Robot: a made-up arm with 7 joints.
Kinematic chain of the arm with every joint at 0, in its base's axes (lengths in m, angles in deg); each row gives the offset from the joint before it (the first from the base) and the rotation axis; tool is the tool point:
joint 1: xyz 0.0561 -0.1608 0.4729 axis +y
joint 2: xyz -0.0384 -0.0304 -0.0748 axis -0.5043 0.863 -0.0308
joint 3: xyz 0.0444 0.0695 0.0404 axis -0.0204 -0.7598 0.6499
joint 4: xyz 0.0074 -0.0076 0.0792 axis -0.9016 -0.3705 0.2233
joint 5: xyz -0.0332 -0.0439 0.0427 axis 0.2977 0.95 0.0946
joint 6: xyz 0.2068 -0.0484 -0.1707 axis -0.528 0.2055 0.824
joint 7: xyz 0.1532 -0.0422 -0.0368 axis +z
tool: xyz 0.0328 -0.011 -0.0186
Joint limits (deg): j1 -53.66..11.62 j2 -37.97..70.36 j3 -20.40..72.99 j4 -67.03..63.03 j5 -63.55..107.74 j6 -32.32..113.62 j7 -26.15..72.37
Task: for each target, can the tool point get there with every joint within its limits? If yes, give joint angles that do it. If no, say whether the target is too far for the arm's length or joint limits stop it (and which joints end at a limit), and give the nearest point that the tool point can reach.
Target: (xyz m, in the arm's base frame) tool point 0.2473 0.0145 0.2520
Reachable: yes | joints 5.24 -24.71 28.68 -5.74 50.61 32.85 -11.28
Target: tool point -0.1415 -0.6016 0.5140
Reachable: no: joint limits stop it (at a limit: joint 1, joint 4, joint 5, joint 6) | nearest point -0.1000 -0.4984 0.4853 | short by 0.115 m
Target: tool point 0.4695 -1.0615 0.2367
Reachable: no: too far | nearest point 0.2977 -0.5623 0.3349 | short by 0.537 m
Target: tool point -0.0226 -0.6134 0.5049
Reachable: no: joint limits stop it (at a limit: joint 1, joint 4, joint 5, joint 6) | nearest point -0.0069 -0.5267 0.4798 | short by 0.092 m
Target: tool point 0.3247 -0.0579 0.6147
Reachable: yes | joints -44.27 -18.13 28.24 12.30 18.31 86.27 45.09
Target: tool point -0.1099 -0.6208 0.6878
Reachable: no: joint limits stop it (at a limit: joint 1, joint 2, joint 5, joint 6, joint 7) | nearest point -0.0808 -0.5705 0.7349 | short by 0.075 m
